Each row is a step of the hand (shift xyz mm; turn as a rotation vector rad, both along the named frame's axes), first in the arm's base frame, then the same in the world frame.
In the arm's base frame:
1: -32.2 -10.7 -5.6 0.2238 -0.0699 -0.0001
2: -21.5 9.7 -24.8 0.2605 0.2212 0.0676
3: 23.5 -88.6 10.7 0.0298 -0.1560 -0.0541
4: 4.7 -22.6 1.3 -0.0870 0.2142 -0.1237
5: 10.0 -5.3 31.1 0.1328 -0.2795 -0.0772
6: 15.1 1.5 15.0 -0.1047 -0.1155 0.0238
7: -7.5 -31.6 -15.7 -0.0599 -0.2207 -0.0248
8: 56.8 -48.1 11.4 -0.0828 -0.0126 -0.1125
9: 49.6 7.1 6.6 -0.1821 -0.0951 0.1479
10: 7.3 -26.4 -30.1 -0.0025 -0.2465 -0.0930
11: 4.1 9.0 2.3 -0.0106 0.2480 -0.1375
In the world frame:
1: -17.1 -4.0 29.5 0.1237 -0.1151 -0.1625
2: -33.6 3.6 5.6 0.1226 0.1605 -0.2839
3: 43.1 -79.5 18.6 0.0089 -0.1667 0.0167
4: 9.2 -20.5 5.3 -0.2008 0.1597 -0.0541
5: 32.3 5.5 4.6 0.0701 -0.3096 -0.0304
6: 19.4 3.8 -8.1 0.0006 -0.0673 0.1426
7: -8.6 -32.5 13.2 0.0080 -0.1905 0.1286
8: 48.9 -51.4 -25.3 -0.1306 -0.0370 0.0353
9: 27.1 -2.9 -42.5 0.0633 0.0194 0.2443
10: -15.1 -37.2 -6.5 -0.0156 -0.2546 0.0658
11: 1.5 7.9 -6.2 -0.1851 0.1657 -0.1371

